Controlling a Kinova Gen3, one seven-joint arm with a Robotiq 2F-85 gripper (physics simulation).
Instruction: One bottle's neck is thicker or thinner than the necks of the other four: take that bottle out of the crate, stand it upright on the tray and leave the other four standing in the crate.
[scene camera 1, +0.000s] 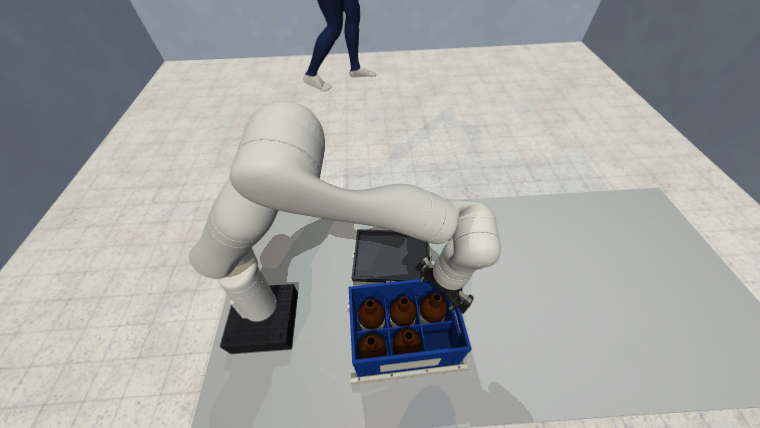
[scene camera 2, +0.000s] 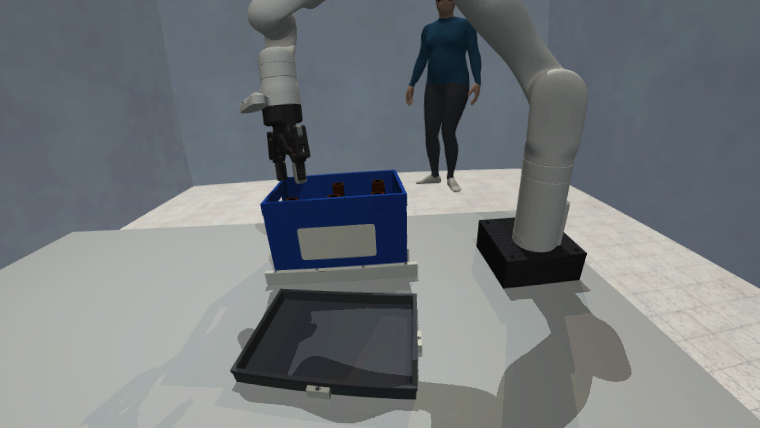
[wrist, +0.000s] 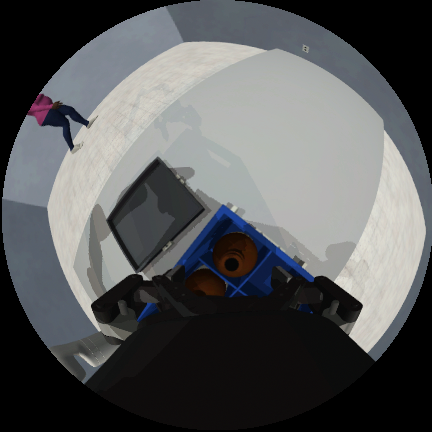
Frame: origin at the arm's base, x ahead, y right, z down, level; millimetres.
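Seen in the pictures: gripper, fingertip midpoint: (scene camera 1: 437, 292) (scene camera 2: 291, 181) (wrist: 228, 276); arm's base, origin of the base link: (scene camera 1: 260, 306) (scene camera 2: 534, 240).
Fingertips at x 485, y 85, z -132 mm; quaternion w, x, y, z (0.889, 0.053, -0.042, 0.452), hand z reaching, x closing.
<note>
Offsets run from my fingertips to a thing's top centre. "spot": to the spot under its first point.
The blue crate {dy +38, dx -86, dz +23 mm} (scene camera 1: 452, 357) (scene camera 2: 284, 239) (wrist: 280, 252) holds several brown bottles. Three stand in the row by the tray: left (scene camera 1: 370, 317), middle (scene camera 1: 403, 314) (wrist: 207, 279) and right (scene camera 1: 432, 311) (wrist: 240, 245). Two stand in the other row: left (scene camera 1: 371, 349) and middle (scene camera 1: 406, 344); its right cell is empty. I cannot tell for sure which neck differs. My gripper (scene camera 1: 444, 286) (scene camera 2: 290, 174) (wrist: 228, 276) is open and empty, pointing down at about rim height over the right end, close above the right bottle by the tray. The dark tray {spot: dy -216, dx -91, dz +193 mm} (scene camera 1: 388, 260) (scene camera 2: 361, 342) (wrist: 150, 220) is empty.
Pale strips (scene camera 1: 409, 373) (scene camera 2: 340, 273) run along the crate's foot. The robot's black base (scene camera 1: 260, 337) (scene camera 2: 542, 268) stands on the grey table to one side. The crate's walls and dividers surround the bottles. A person (scene camera 1: 340, 37) (scene camera 2: 446, 58) stands beyond the table.
</note>
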